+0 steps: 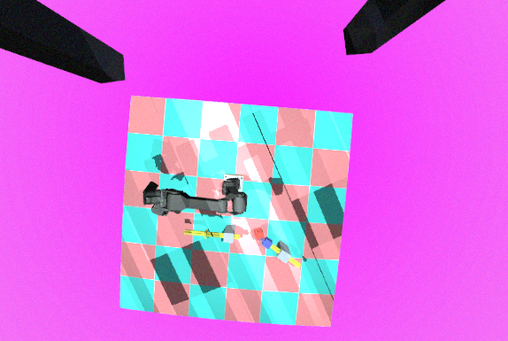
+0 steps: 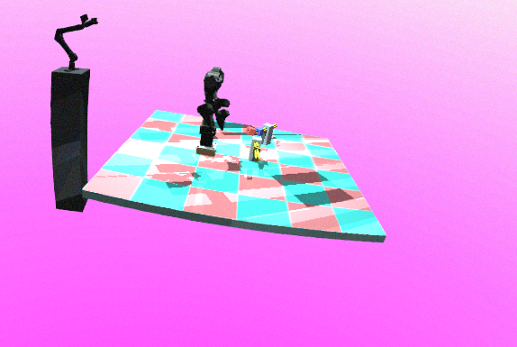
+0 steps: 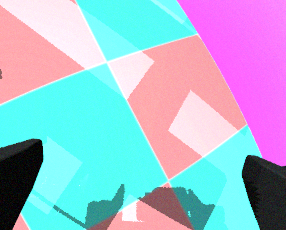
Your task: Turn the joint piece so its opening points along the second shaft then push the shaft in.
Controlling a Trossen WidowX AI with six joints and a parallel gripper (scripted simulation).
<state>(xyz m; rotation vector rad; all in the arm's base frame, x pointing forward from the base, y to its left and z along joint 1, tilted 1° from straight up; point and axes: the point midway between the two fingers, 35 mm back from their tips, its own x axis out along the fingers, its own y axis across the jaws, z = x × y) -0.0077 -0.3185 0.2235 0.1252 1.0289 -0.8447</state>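
The red joint piece is 270 mm ahead of my gripper tip, 440 mm to the left of it and 140 mm below it.
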